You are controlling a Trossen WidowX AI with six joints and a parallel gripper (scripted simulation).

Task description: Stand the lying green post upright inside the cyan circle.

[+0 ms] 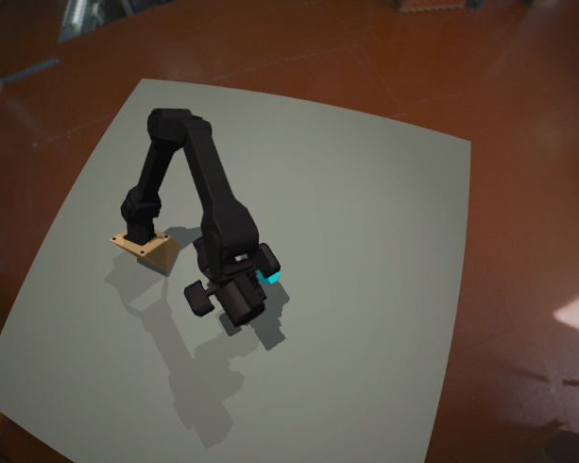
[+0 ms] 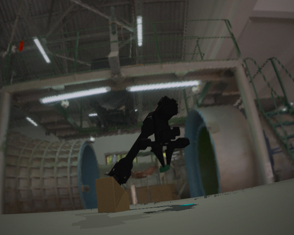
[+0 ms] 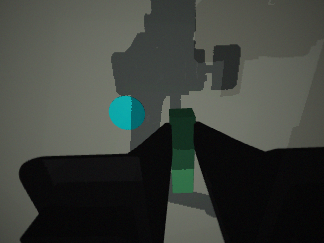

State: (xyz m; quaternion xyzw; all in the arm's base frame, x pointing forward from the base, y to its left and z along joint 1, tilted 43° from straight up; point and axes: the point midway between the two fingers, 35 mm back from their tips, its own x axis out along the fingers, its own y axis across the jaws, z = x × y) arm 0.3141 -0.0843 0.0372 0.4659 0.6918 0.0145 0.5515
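Now: the cyan circle 150 mm below my gripper tip, 80 mm to the left of it and 20 mm ahead of it. The rest, counted from my gripper tip: green post: 20 mm behind, 10 mm to the left.
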